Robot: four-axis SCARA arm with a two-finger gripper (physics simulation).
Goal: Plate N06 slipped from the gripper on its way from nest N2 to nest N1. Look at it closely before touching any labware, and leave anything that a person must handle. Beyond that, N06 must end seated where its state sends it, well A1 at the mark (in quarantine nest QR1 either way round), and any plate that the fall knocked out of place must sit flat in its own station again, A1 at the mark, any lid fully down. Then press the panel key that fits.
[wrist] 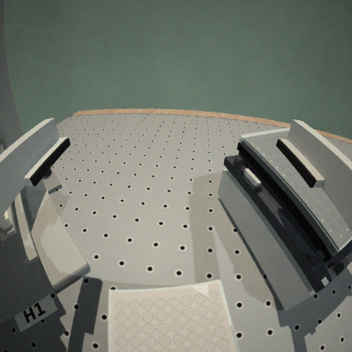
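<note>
A pale beige plate (167, 320) with round wells lies on the perforated deck at the bottom centre of the wrist view. Its lower part is cut off by the view's edge. A small lighter triangle shows at its top right corner. No label is readable on it, so I cannot tell whether it is N06. A translucent grey plate (327, 215) rests on top of a dark device at the right, partly behind the right finger. My gripper (173, 124) is open and empty, with its fingers wide apart, above the deck beyond the beige plate. The nests and the panel keys do not show.
The dark device (260, 240) with grey sides stands at the right, beneath the right finger. A rack base with the label H1 (35, 313) stands at the lower left, near the left finger. The perforated deck (132, 187) runs back to a tan edge (175, 113).
</note>
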